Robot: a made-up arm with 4 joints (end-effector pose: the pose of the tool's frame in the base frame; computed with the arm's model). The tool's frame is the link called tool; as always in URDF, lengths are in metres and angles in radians. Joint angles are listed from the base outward.
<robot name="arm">
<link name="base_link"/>
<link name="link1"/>
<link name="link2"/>
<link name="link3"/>
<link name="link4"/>
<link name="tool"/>
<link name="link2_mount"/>
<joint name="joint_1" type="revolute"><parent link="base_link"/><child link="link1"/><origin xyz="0 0 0.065"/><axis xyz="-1 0 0"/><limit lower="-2.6" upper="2.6" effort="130" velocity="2.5"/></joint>
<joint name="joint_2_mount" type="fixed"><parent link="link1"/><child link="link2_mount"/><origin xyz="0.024 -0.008 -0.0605"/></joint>
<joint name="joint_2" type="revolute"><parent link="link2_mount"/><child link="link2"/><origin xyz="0.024 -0.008 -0.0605"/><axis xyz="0 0 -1"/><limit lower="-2.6" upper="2.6" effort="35" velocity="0.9"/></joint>
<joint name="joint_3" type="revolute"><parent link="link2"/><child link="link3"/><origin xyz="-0.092 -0.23 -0.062"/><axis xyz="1 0 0"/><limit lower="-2.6" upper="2.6" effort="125" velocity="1.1"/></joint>
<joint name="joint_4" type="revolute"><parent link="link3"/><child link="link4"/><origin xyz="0.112 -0.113 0.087"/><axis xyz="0 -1 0"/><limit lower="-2.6" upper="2.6" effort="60" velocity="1.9"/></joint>
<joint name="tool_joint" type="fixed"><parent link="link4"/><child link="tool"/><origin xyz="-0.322 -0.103 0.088"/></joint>
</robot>
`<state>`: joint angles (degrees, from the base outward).
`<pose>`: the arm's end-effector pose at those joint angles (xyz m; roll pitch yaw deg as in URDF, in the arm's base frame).
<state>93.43 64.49 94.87 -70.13</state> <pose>-0.5234 -0.4163 0.3717 -1.33 5.82 4.26</pose>
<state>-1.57 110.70 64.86 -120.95</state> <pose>-0.6145 -0.0381 -0.1796 105.21 21.01 13.41</pose>
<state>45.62 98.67 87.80 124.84</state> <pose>0.0174 -0.3924 -0.1167 127.21 28.03 145.18</pose>
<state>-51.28 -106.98 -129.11 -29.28</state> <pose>-0.0371 0.0014 -0.2818 -111.33 -68.48 72.84</pose>
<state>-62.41 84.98 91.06 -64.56</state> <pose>-0.5945 0.3449 -0.1530 151.04 17.55 -10.66</pose>
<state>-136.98 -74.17 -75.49 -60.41</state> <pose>-0.0780 -0.0549 -0.0601 52.96 -19.07 -1.87</pose>
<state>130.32 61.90 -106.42 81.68</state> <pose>-0.3398 0.1266 0.0811 133.65 3.59 -24.88</pose>
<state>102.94 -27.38 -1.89 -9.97</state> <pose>-0.0007 0.1718 0.5743 -110.82 23.44 -17.04</pose>
